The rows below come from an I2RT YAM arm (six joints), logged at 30 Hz.
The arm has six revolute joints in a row. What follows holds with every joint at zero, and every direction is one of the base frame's. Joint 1 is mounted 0.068 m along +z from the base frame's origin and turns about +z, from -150 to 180 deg. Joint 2 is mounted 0.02 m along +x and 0.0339 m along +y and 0.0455 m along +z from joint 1 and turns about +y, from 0 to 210 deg. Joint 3 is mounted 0.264 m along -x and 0.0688 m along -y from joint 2 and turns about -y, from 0 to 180 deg. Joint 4 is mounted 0.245 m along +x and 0.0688 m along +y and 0.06 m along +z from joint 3 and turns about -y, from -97 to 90 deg. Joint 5 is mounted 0.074 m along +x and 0.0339 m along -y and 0.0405 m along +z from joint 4 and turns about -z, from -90 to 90 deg. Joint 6 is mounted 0.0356 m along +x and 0.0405 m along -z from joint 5 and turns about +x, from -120 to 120 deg. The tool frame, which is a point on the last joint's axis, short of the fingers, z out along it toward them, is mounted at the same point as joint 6; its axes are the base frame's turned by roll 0, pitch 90 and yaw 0 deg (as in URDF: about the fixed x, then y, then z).
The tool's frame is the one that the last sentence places.
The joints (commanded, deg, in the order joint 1, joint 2, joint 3, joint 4, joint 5, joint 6), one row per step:
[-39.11 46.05 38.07 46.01 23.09 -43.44]
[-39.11 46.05 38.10 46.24 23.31 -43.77]
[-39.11 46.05 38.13 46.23 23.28 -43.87]
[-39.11 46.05 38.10 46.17 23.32 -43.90]
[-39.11 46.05 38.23 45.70 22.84 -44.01]
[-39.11 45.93 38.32 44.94 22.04 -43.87]
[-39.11 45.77 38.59 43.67 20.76 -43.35]
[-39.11 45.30 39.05 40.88 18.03 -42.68]
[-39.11 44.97 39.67 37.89 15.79 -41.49]
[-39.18 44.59 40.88 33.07 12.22 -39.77]
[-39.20 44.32 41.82 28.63 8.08 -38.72]
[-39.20 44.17 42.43 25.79 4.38 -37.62]
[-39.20 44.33 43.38 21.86 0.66 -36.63]
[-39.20 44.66 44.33 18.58 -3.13 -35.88]
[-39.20 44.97 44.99 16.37 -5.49 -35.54]
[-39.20 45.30 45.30 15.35 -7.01 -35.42]
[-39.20 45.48 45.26 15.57 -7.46 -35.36]
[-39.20 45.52 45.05 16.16 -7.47 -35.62]
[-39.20 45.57 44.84 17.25 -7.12 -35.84]
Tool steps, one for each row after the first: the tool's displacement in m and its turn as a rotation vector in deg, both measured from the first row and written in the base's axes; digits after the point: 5 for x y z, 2 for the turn. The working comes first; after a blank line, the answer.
Tool pose at each row, in the base's axes (x y z in m, rotation vector in deg; the steps are taken from these numbers as rounded here):
[0.12451 -0.11922 0.39474 21.69 57.78 -85.78]
[0.12416 -0.11909 0.39522 21.80 57.61 -86.17]
[0.12414 -0.11906 0.39538 21.72 57.62 -86.25]
[0.12422 -0.11915 0.39511 21.74 57.73 -86.28]
[0.12472 -0.11920 0.39525 21.15 58.13 -86.19]
[0.12523 -0.11902 0.39509 20.31 58.67 -85.75]
[0.12603 -0.11872 0.39538 19.12 59.39 -84.75]
[0.12738 -0.11776 0.39541 16.43 61.16 -82.90]
[0.12885 -0.11723 0.39550 14.57 63.00 -80.66]
[0.13103 -0.11651 0.39620 11.72 65.97 -77.09]
[0.13368 -0.11549 0.39532 8.12 69.07 -73.50]
[0.13571 -0.11419 0.39461 5.16 70.90 -70.08]
[0.13884 -0.11376 0.39303 2.27 73.84 -66.27]
[0.14196 -0.11327 0.39196 -0.67 76.24 -62.54]
[0.14412 -0.11315 0.39104 -2.50 77.92 -60.14]
[0.14591 -0.11339 0.39009 -3.72 78.82 -58.70]
[0.14669 -0.11367 0.38973 -4.08 78.77 -58.35]
[0.14686 -0.11380 0.38941 -4.29 78.45 -58.69]
[0.14673 -0.11398 0.38998 -4.18 77.65 -59.41]

[-0.00035 0.00013 0.00048 -0.16 -0.03 -0.36]
[-0.00037 0.00016 0.00064 -0.22 0.04 -0.40]
[-0.00029 0.00007 0.00037 -0.15 0.12 -0.44]
[0.00021 0.00002 0.00051 -0.20 0.65 -0.12]
[0.00072 0.00020 0.00035 -0.19 1.28 0.59]
[0.00152 0.00050 0.00064 -0.10 2.02 1.90]
[0.00287 0.00146 0.00067 0.10 3.96 4.50]
[0.00434 0.00199 0.00076 0.91 5.43 7.02]
[0.00652 0.00271 0.00146 2.33 7.81 10.92]
[0.00917 0.00373 0.00058 3.48 10.78 15.07]
[0.01120 0.00503 -0.00013 4.16 12.68 18.90]
[0.01433 0.00546 -0.00171 5.74 15.28 22.79]
[0.01745 0.00595 -0.00278 6.96 17.65 26.65]
[0.01961 0.00607 -0.00370 7.89 19.29 29.05]
[0.02140 0.00583 -0.00465 8.32 20.29 30.54]
[0.02218 0.00555 -0.00501 8.22 20.38 30.98]
[0.02235 0.00542 -0.00533 7.78 20.36 30.84]
[0.02222 0.00524 -0.00476 7.07 19.92 30.36]

